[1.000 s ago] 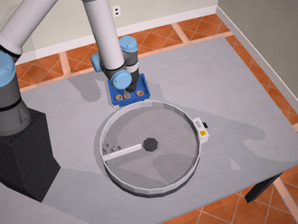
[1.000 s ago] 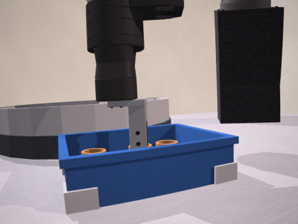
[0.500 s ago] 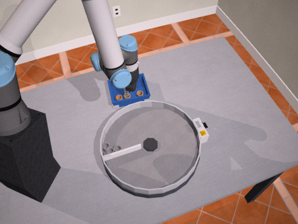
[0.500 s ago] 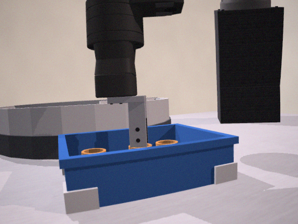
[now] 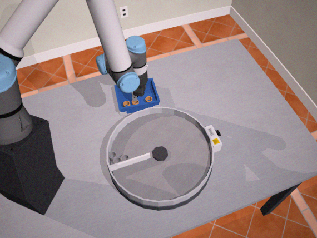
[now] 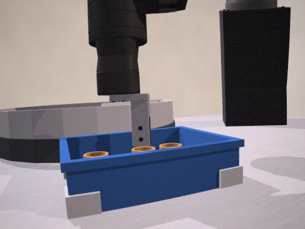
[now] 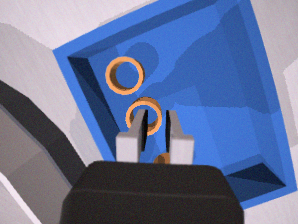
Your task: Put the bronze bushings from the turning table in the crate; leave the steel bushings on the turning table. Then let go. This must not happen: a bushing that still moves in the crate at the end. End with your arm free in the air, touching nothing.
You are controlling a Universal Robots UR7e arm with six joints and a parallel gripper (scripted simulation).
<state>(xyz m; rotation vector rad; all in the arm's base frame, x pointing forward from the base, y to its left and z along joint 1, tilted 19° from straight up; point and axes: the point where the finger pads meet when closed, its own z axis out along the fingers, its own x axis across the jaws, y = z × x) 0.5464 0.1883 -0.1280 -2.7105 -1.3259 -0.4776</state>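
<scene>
Now: hand 30 mm above the blue crate, 20 mm to the right of it and 10 mm short of it. Round my hand: turning table 310 mm to the right, 30 mm behind.
</scene>
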